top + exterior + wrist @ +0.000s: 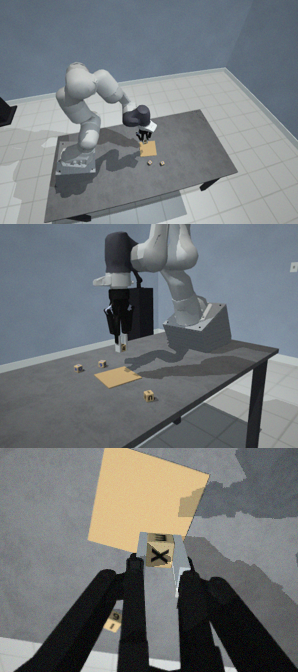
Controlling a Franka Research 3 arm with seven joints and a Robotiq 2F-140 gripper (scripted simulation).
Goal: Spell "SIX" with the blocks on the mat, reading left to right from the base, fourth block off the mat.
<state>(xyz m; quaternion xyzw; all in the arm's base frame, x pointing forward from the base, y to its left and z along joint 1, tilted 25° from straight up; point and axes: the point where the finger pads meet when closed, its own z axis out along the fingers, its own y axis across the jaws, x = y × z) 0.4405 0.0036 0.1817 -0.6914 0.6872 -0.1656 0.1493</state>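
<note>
The tan mat is 140 mm below my hand, 20 mm ahead of it and 10 mm to the right of it.
</note>
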